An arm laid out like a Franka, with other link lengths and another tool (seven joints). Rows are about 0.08 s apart.
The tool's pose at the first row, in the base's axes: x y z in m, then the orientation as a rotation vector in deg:
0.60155, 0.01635, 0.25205, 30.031, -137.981, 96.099
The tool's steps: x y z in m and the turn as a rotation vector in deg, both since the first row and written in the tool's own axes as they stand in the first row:
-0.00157, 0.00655, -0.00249, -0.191, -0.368, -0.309
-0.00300, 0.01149, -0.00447, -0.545, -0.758, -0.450
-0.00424, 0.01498, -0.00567, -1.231, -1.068, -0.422
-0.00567, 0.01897, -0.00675, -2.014, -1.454, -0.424
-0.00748, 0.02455, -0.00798, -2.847, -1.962, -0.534
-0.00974, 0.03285, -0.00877, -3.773, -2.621, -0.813
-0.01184, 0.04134, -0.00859, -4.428, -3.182, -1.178
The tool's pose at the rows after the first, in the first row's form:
0.60040, 0.02100, 0.24670, 30.703, -138.167, 95.779
0.59975, 0.02465, 0.24262, 31.184, -138.594, 95.316
0.59952, 0.02708, 0.23959, 31.350, -139.310, 94.476
0.59928, 0.02960, 0.23602, 31.607, -140.122, 93.501
0.59880, 0.03282, 0.23099, 32.094, -140.972, 92.424
0.59775, 0.03656, 0.22327, 32.901, -141.866, 91.166
0.59655, 0.03942, 0.21510, 33.749, -142.440, 90.211

